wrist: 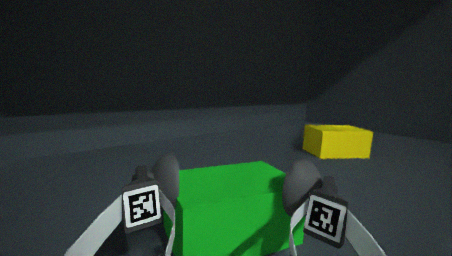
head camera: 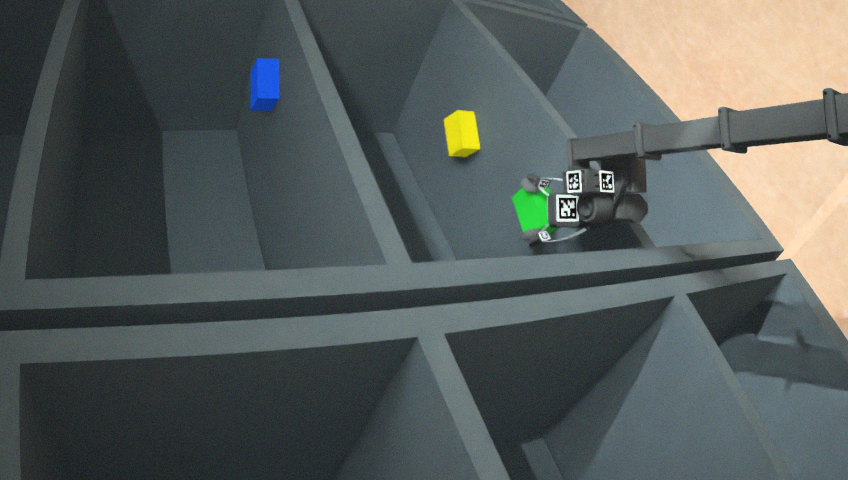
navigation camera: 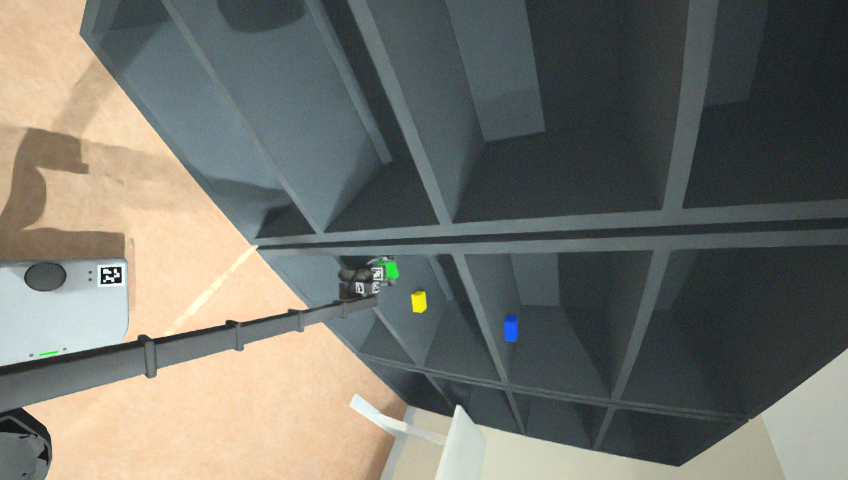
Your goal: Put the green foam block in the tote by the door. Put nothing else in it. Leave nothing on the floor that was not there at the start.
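Places are measured from the robot's base along level axes (x ahead, y left, z up), in centimetres.
Where they show: gripper, between the fingertips: (head camera: 525,208) (navigation camera: 393,270); robot's base, origin of its link: (navigation camera: 46,275).
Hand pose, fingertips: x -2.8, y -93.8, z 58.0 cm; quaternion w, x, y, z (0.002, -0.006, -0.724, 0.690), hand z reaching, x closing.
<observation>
Each offset is from my fingertips to the top centre of the thing. Level surfaces: height alone.
The green foam block {dx +0.4, dy +0.3, dz -0.1 cm} (head camera: 526,208) (navigation camera: 392,270) (wrist: 232,220) lies in a compartment of the dark grey shelf unit (head camera: 208,290) (navigation camera: 559,223), near its open front. My gripper (head camera: 531,209) (navigation camera: 389,271) (wrist: 237,176) is inside the same compartment, with one rounded fingertip against each side of the block; it is shut on the block. In the wrist view the block fills the space between the pads, and its lower edge is partly cut off. Whether it bears on the shelf board is hard to tell. The tote does not show clearly in any view.
A yellow block {dx -17.7, dy -24.9, dz -0.1 cm} (head camera: 461,133) (navigation camera: 418,301) (wrist: 345,142) lies deeper in the same compartment. A blue block {dx -26.3, dy -24.6, dz +45.6 cm} (head camera: 265,84) (navigation camera: 511,328) lies in the neighbouring compartment. The dividers stand close around my wrist. My arm (head camera: 684,132) (navigation camera: 196,341) reaches in over the tan floor {dz -58.0 cm} (navigation camera: 238,404).
</observation>
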